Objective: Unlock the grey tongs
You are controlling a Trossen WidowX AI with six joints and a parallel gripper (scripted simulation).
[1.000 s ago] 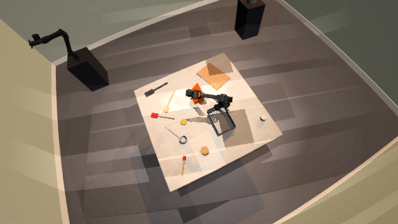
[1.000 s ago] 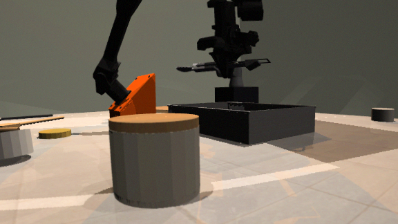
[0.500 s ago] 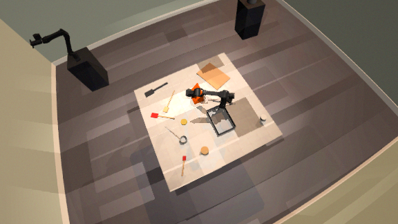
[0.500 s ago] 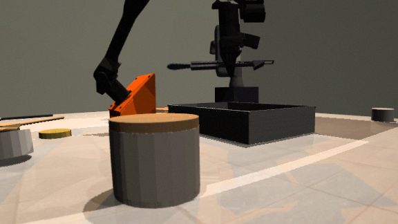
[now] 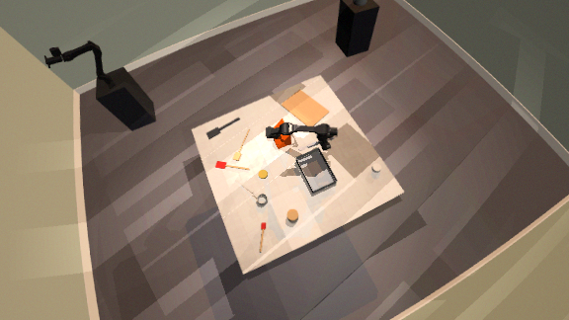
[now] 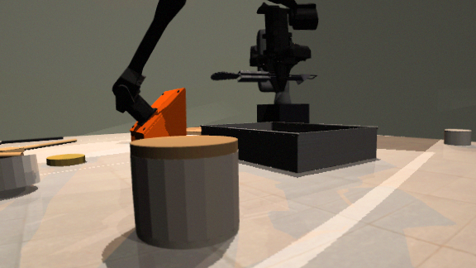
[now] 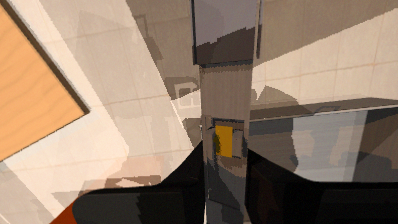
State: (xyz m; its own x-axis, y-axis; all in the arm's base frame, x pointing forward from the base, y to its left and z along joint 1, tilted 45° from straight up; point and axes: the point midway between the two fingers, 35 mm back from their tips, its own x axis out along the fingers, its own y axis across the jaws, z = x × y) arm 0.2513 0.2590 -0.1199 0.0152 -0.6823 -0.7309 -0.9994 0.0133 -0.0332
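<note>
Right now the yellow lock piece is 4 cm above my gripper tip and 2 cm to the left of it. Also, from my gripper tip: wooden board (44 cm behind, 12 cm below, 6 cm to the left); then roasting tin (14 cm ahead, 11 cm to the right, 10 cm below); then yellow disc (49 cm to the right, 12 cm below).
</note>
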